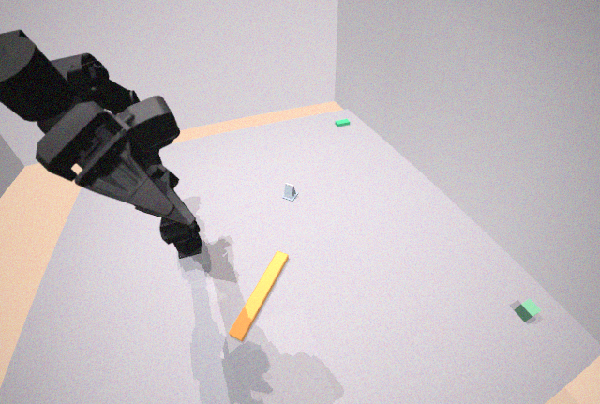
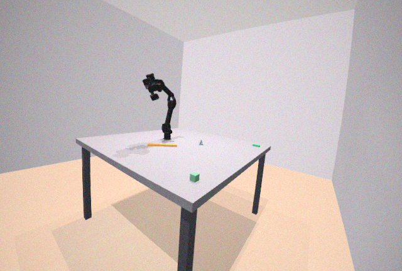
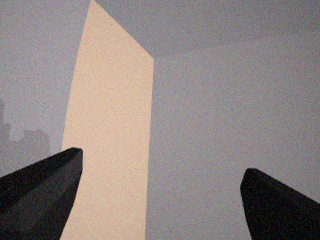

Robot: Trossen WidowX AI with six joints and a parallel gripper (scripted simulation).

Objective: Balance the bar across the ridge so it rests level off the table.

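The bar lies 50 mm ahead of my gripper tip, 120 mm to the left of it and 420 mm below it. The rest, counted from my gripper tip: green cube: 620 mm ahead, 170 mm to the right, 410 mm below; then flat green block: 620 mm ahead, 830 mm to the left, 420 mm below.
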